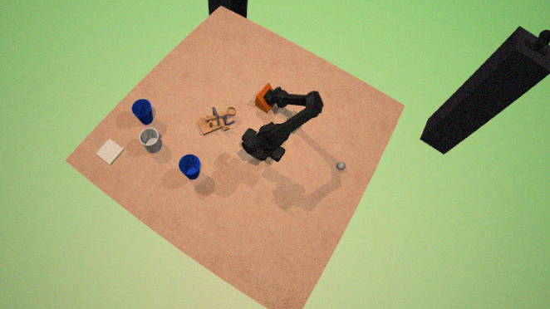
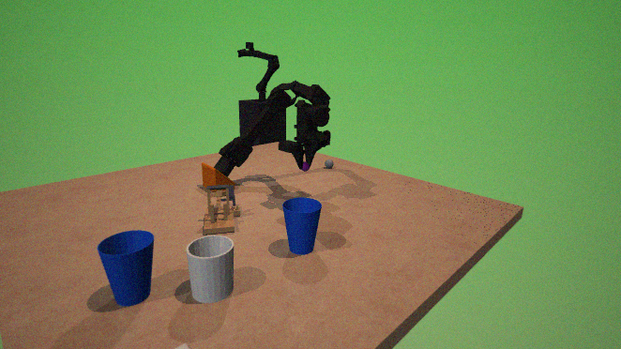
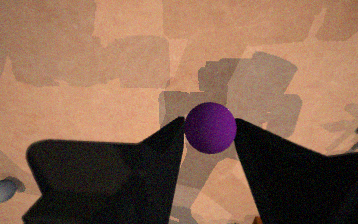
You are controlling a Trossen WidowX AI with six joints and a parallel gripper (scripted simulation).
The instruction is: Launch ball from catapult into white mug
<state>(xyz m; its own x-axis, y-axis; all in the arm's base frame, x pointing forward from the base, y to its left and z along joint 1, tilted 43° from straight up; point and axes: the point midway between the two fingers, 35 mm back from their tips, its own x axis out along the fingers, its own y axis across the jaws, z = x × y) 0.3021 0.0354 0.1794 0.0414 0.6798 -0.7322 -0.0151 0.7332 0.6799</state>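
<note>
Now: the wooden catapult 27 cm to the right of my gripper tip, 6 cm below it and 6 cm behind it. The rest, counted from my gripper tip: purple ball 1 cm above; white mug 47 cm to the right, 23 cm ahead, 8 cm below; grey ball 34 cm to the left, 20 cm behind, 9 cm below.
</note>
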